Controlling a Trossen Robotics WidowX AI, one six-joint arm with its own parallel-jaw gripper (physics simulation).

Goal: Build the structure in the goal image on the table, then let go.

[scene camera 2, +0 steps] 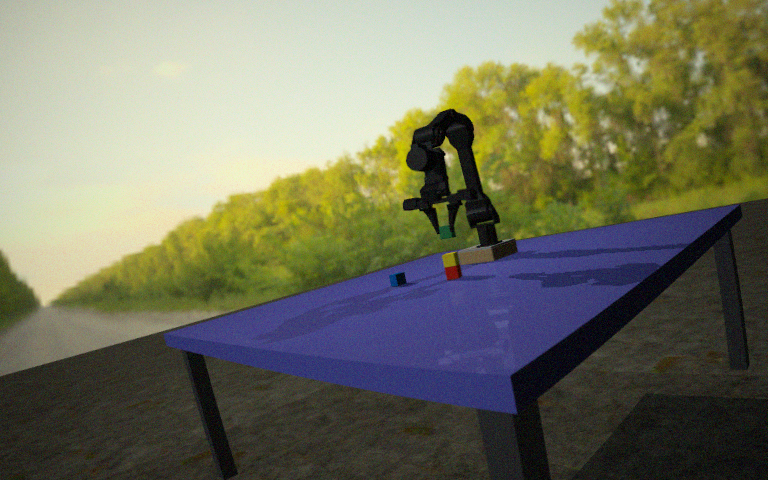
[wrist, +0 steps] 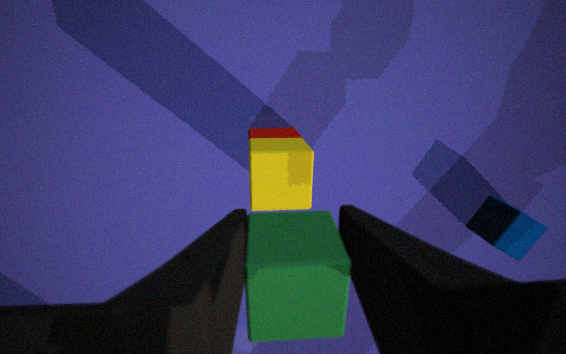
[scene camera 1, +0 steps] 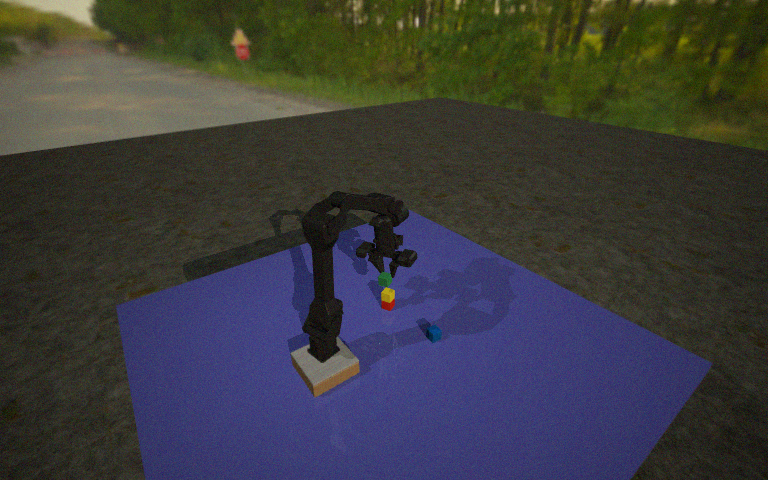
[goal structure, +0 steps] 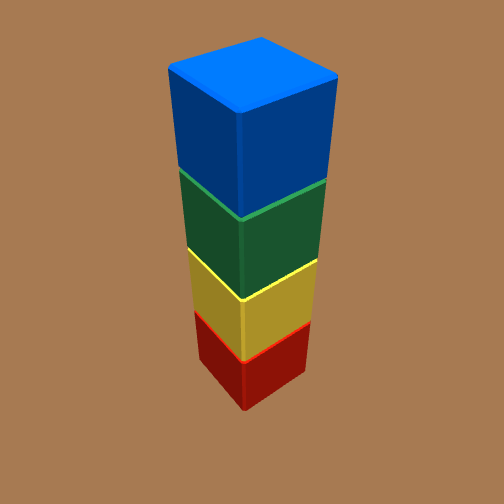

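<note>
My gripper (scene camera 1: 386, 275) (scene camera 2: 446, 232) (wrist: 293, 219) is shut on a green cube (scene camera 1: 385, 279) (scene camera 2: 446, 232) (wrist: 298, 300) and holds it in the air, above the height of the stack. A yellow cube (scene camera 1: 387, 294) (scene camera 2: 450, 259) (wrist: 281, 180) sits on top of a red cube (scene camera 1: 387, 305) (scene camera 2: 453, 272) (wrist: 274, 133), which stands on the table. In the wrist view the green cube shows just below the yellow one, with a thin gap between them. A blue cube (scene camera 1: 433, 333) (scene camera 2: 397, 279) (wrist: 522, 235) lies on the table apart from the stack.
The blue table top (scene camera 1: 396, 418) (scene camera 2: 362, 339) bears the cubes and the arm. The arm's base block (scene camera 1: 334, 367) (scene camera 2: 481, 254) stands near the stack. Shadows of the arm fall across the table.
</note>
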